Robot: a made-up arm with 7 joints. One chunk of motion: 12 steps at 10 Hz.
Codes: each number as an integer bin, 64 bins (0 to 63) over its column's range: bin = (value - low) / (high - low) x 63, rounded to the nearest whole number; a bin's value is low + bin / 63 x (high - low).
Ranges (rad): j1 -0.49..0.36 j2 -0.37..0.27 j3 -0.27..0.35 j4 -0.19..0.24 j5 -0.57..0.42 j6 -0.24..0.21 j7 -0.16..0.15
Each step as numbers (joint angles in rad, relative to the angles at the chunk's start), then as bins.
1 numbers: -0.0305 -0.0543 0.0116 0.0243 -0.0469 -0.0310 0.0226
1 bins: 34 31 29 31 33 29 37
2 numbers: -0.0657 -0.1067 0.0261 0.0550 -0.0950 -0.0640 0.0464
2 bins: 31 26 30 36 30 25 42
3 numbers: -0.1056 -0.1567 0.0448 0.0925 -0.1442 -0.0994 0.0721
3 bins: 28 21 32 41 27 20 47
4 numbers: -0.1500 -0.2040 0.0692 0.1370 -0.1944 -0.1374 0.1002
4 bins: 25 16 34 48 24 14 53
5 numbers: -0.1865 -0.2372 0.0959 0.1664 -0.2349 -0.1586 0.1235
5 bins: 22 13 37 52 21 11 58
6 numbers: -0.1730 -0.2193 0.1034 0.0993 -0.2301 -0.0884 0.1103
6 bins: 23 15 38 42 22 21 55
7 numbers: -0.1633 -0.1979 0.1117 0.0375 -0.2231 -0.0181 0.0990
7 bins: 24 17 39 33 22 31 53
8 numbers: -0.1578 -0.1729 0.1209 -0.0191 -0.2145 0.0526 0.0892
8 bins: 25 19 40 25 23 41 51
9 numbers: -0.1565 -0.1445 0.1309 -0.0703 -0.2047 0.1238 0.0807
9 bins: 25 22 41 18 23 51 49
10 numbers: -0.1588 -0.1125 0.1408 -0.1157 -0.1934 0.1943 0.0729
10 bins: 25 25 42 11 24 61 47
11 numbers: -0.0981 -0.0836 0.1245 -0.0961 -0.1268 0.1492 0.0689
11 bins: 29 28 40 14 28 54 47
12 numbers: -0.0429 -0.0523 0.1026 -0.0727 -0.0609 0.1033 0.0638
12 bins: 33 31 38 17 32 48 45
